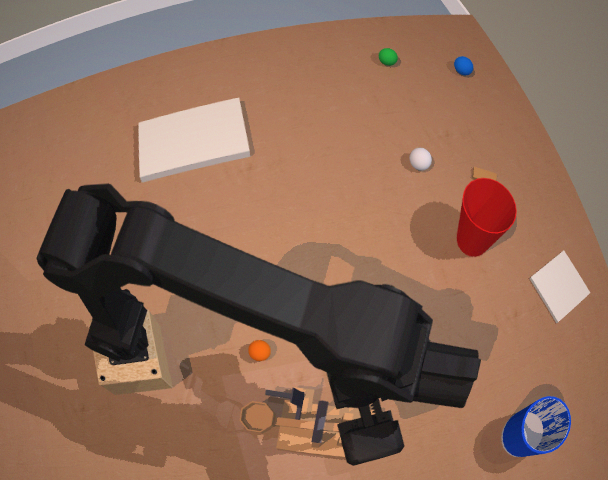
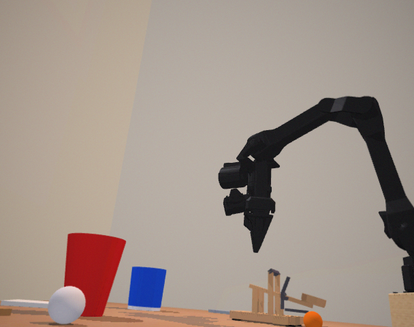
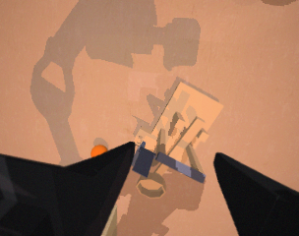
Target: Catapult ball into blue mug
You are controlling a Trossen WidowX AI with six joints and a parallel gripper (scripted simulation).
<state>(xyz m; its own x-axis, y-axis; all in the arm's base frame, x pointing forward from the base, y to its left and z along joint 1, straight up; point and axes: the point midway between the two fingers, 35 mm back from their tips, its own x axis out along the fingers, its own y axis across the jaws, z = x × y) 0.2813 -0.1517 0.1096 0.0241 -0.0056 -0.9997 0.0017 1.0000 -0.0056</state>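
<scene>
The orange ball lies 130 mm below my gripper tip, 120 mm to the left of it and 90 mm behind it. Round my gripper tip: blue mug: 270 mm ahead, 140 mm to the right, 120 mm below; then catapult upright frame: 60 mm below, 40 mm behind, 20 mm to the right; then catapult: 90 mm below, 60 mm behind, 10 mm to the left.
</scene>
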